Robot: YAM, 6 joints.
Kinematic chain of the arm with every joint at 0, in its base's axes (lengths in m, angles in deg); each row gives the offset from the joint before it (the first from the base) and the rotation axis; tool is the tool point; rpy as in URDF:
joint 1: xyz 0 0 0.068 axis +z
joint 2: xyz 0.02 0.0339 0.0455 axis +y
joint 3: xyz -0.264 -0.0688 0 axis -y
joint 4: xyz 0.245 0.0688 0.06 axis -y
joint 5: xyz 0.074 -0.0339 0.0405 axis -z
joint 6: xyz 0.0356 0 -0.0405 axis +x
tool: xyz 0 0 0 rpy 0 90 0
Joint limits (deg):
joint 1: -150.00..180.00
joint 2: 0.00..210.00
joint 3: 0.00..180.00
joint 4: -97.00..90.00
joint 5: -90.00..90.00
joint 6: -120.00..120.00
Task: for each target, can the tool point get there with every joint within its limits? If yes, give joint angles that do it. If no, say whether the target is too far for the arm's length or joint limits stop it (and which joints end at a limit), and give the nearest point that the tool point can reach.
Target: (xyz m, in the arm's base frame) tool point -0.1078 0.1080 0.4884
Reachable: yes | joints 134.66 50.51 55.34 51.10 -1.23 54.98
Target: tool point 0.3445 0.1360 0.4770
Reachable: yes | joints 25.06 93.82 89.77 38.62 39.68 19.26
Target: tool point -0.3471 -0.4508 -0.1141
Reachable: yes | joints -124.63 189.10 137.26 33.07 55.80 90.91
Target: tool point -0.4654 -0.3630 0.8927
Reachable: no: too far | nearest point -0.3072 -0.2396 0.6185 | short by 0.340 m
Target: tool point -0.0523 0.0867 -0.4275
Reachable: no: joint limits stop it (at a limit: joint 2) | nearest point -0.0651 0.1079 -0.3589 | short by 0.073 m
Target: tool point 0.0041 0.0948 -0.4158
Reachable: no: joint limits stop it (at a limit: joint 2) | nearest point 0.0051 0.1179 -0.3560 | short by 0.064 m
